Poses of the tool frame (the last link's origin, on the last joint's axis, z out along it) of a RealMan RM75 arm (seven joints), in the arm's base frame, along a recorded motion.
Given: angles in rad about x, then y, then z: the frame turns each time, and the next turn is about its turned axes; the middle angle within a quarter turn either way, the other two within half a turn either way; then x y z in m.
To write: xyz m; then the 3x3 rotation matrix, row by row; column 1 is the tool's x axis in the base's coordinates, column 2 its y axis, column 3 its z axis. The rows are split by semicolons. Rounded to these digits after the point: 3 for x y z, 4 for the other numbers.
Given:
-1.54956 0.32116 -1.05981 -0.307 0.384 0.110
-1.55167 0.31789 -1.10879 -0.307 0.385 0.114
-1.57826 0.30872 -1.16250 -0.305 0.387 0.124
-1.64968 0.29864 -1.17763 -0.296 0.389 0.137
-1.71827 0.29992 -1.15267 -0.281 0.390 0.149
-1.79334 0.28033 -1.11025 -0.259 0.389 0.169
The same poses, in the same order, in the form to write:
-0.307 0.384 0.110; 0.4640 0.8277 0.3157; -0.1729 -0.2649 0.9487; 0.8688 -0.4948 0.0201
-0.307 0.385 0.114; 0.4234 0.8503 0.3126; -0.1564 -0.2712 0.9497; 0.8923 -0.4510 0.0182
-0.305 0.387 0.124; 0.3783 0.8744 0.3038; -0.1138 -0.2818 0.9527; 0.9187 -0.3950 -0.0071
-0.296 0.389 0.137; 0.3662 0.8828 0.2942; -0.0396 -0.3011 0.9528; 0.9297 -0.3605 -0.0753
-0.281 0.390 0.149; 0.3879 0.8731 0.2954; 0.0156 -0.3267 0.9450; 0.9216 -0.3620 -0.1404
-0.259 0.389 0.169; 0.4271 0.8608 0.2767; 0.0778 -0.3398 0.9373; 0.9009 -0.3788 -0.2121

